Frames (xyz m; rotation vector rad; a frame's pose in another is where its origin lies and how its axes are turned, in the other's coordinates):
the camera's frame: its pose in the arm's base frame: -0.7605 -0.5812 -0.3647 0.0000 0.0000 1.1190
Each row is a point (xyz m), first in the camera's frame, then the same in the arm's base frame.
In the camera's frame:
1: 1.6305 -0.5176 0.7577
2: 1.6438 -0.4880 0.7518
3: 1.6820 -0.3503 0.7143
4: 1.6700 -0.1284 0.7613
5: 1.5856 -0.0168 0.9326
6: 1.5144 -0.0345 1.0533
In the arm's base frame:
1: 0.4170 0.6597 0.3930
2: 0.3962 0.6846 0.3871
3: 0.2890 0.7791 0.3496
4: 0.0841 0.8652 0.3966
5: -0.0531 0.8380 0.5679
6: -0.0683 0.7662 0.6886

